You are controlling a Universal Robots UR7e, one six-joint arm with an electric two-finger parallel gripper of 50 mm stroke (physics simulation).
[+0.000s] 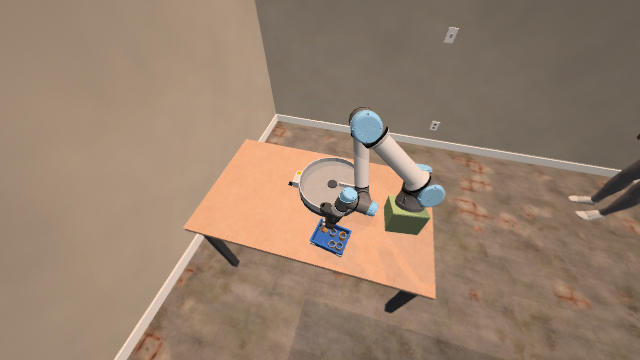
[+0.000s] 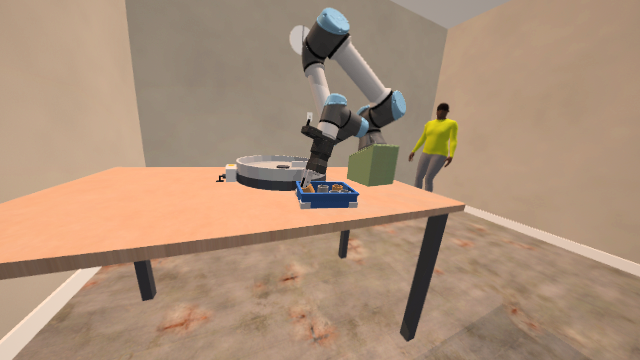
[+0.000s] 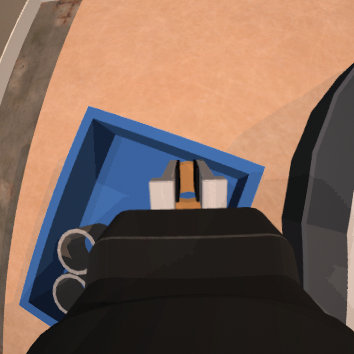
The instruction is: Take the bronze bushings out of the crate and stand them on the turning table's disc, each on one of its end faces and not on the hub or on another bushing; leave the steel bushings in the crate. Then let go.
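Places are measured from the arm's base along level axes (x left, y back, z up), in metres.
Pixels of known places: gripper, fingertip midpoint: [image 1: 320,227] [image 2: 303,187] [image 3: 186,172]; arm's base, link origin: [image 1: 409,204] [image 2: 372,151].
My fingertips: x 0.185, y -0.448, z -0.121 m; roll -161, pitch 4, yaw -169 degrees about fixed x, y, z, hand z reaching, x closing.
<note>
Ahead of a thing's pixels: the offset from my fingertips to its top centre. "spot": to the spot under its first point.
One bronze bushing {dx -0.003, dy +0.016, dz +0.019 m} [image 1: 324,230] [image 2: 309,190] [image 3: 186,172] stands leaning at the crate's left end, near the turning table. My gripper [image 1: 325,226] [image 2: 306,184] [image 3: 186,172] has its fingertips in this bushing's bore, slightly spread, apparently gripping its wall from inside; the contact is partly hidden. The blue crate {dx +0.036, dy +0.065, dz +0.011 m} [image 1: 322,241] [image 2: 327,201] [image 3: 165,138] also holds a second bronze bushing {dx +0.015, dy +0.127, dz +0.004 m} [image 1: 342,236] [image 2: 337,187] and steel bushings [image 2: 323,189] [image 3: 59,250], upright. The disc {dx -0.307, dy +0.003, dz +0.022 m} [image 1: 315,190] [image 2: 265,164] has a dark hub {dx -0.307, dy +0.003, dz +0.022 m} [image 1: 332,184] [image 2: 283,166]; no bushing shows on its visible part.
The raised rim {spot: dx -0.180, dy -0.163, dz +0.046 m} [image 1: 301,192] [image 2: 250,173] of the turning table stands close behind the crate. A small white box {spot: dx -0.307, dy -0.229, dz +0.019 m} [image 1: 297,177] [image 2: 230,172] is at its left side. The arm stands on a green block [image 1: 402,222] [image 2: 372,167] at the right. A person [image 2: 440,137] stands beyond the table.
</note>
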